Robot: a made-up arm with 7 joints.
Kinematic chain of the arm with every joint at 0, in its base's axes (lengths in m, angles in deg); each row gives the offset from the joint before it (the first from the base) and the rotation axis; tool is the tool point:
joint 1: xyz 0 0.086 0 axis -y
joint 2: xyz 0 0.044 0 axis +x
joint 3: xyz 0 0 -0.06 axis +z
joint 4: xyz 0 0 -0.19 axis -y
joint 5: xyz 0 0 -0.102 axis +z
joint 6: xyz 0 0 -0.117 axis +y
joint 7: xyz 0 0 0 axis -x
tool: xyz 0 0 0
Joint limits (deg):
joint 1: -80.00..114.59
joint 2: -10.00..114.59
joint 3: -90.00..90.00
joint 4: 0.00..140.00
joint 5: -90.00..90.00
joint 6: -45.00..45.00
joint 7: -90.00..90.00
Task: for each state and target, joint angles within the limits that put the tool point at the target. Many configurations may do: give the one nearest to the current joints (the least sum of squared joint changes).
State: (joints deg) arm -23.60 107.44 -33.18 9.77 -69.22 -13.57 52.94
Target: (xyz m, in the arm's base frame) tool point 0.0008 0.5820 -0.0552
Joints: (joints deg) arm -39.91 96.85 -69.32 27.77 -69.22 -13.57 52.94
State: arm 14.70 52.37 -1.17 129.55 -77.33 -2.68 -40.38
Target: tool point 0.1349 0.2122 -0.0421
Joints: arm -5.00 50.33 11.96 139.88 -77.33 -2.68 -40.38
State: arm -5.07 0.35 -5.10 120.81 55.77 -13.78 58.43
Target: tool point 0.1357 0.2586 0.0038
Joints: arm 17.39 31.71 34.56 133.59 55.77 -13.78 58.43
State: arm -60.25 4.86 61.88 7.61 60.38 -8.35 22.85
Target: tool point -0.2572 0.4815 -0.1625
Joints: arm -62.38 42.79 64.52 15.24 60.38 -8.35 22.85
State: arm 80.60 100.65 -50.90 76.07 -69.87 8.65 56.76
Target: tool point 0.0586 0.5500 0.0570
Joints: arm 76.84 104.63 -65.16 48.45 -69.87 8.65 56.76
